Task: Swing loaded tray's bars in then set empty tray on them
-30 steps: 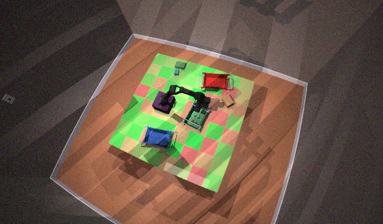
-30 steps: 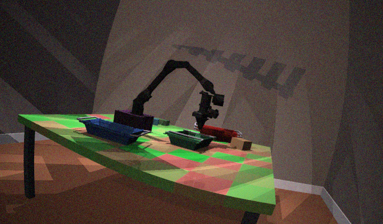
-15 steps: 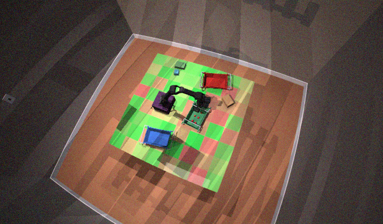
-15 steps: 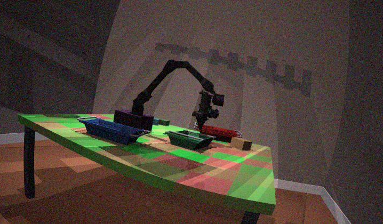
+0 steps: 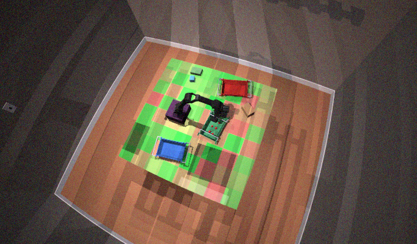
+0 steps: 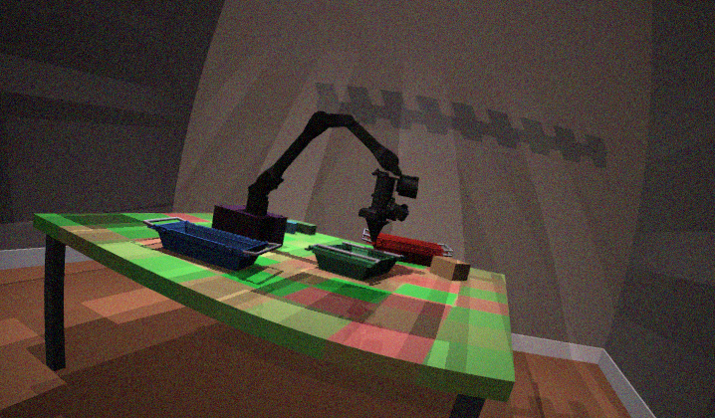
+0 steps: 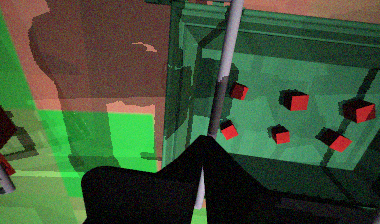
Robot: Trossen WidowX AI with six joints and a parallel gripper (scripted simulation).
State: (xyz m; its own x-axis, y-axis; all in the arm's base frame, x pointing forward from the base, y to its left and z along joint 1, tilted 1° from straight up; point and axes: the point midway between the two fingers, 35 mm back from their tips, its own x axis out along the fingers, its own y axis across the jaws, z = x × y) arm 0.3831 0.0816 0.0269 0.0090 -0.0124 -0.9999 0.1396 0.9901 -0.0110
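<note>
The blue tray lies 450 mm to the right of my gripper tip, 320 mm behind it and 40 mm below it. Round my gripper tip: small blue block 430 mm behind, 360 mm to the left, 60 mm below; then green block 470 mm to the left, 420 mm behind, 70 mm below; then brown block 250 mm ahead, 180 mm to the left, 60 mm below.
</note>
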